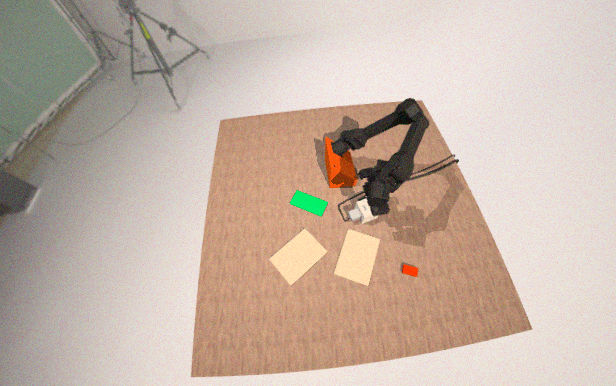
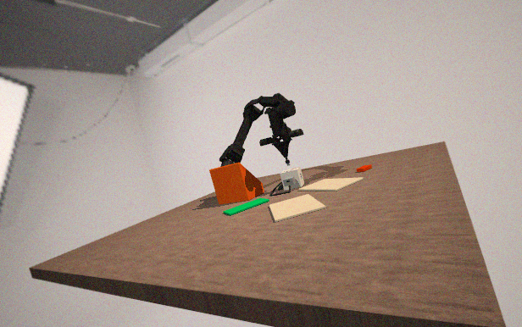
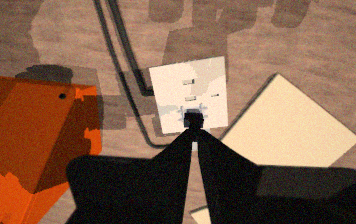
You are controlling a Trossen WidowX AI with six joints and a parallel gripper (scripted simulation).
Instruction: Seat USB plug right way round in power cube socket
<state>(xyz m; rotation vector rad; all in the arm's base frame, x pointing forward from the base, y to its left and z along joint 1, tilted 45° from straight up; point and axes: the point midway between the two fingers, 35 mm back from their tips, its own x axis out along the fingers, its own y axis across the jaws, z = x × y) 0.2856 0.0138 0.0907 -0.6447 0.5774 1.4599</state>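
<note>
The black USB plug is 2 cm below my gripper tip. Round my gripper tip: green flat piece 24 cm to the right, 13 cm below, 9 cm behind.
</note>
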